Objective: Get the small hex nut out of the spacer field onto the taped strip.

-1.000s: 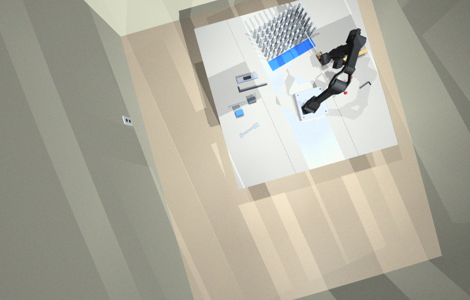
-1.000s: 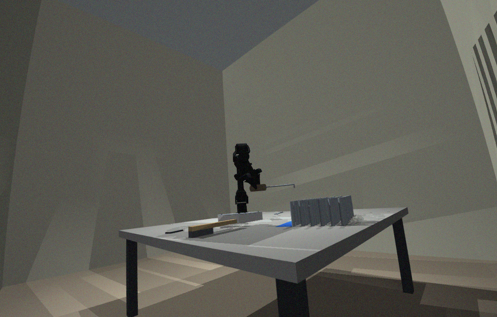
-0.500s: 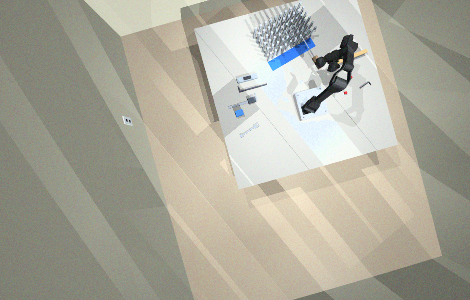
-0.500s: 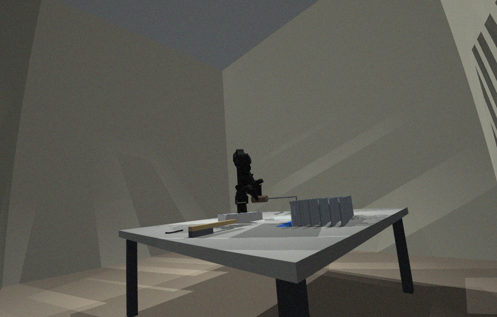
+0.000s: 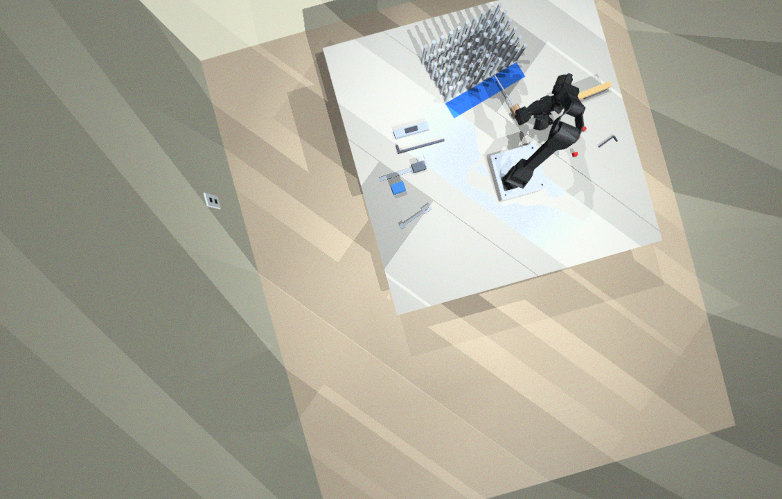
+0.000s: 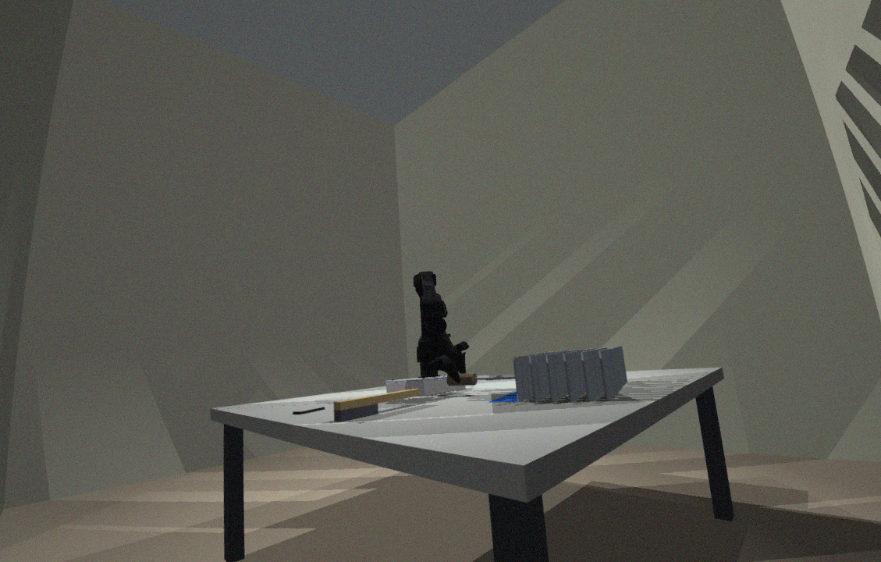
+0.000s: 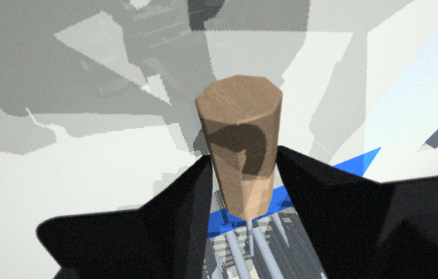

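Now: gripper tip 170 mm short of the blue taped strip, 90 mm to the right of it and 50 mm above it. From my gripper tip the other things lie so: wooden-handled pick (100 mm ahead, 30 mm to the left); grey bar (70 mm ahead, 480 mm to the left, 30 mm below); blue block (180 mm behind, 610 mm to the left, 30 mm below).
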